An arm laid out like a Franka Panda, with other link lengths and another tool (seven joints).
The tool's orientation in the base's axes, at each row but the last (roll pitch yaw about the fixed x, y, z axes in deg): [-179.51, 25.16, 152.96]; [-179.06, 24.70, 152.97]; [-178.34, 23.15, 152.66]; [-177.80, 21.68, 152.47]
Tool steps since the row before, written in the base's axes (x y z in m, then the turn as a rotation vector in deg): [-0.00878, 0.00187, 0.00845, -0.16, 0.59, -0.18]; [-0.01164, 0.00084, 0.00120, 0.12, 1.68, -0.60]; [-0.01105, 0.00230, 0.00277, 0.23, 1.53, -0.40]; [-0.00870, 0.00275, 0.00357, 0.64, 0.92, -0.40]
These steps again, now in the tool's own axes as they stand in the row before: [0.00426, -0.00242, -0.01131, 0.45, 0.45, -0.02]; [0.00927, -0.00463, -0.00551, 0.85, 1.56, 0.25]; [0.00891, -0.00323, -0.00673, 0.62, 1.47, 0.13]; [0.00703, -0.00184, -0.00657, 0.02, 1.13, 0.38]
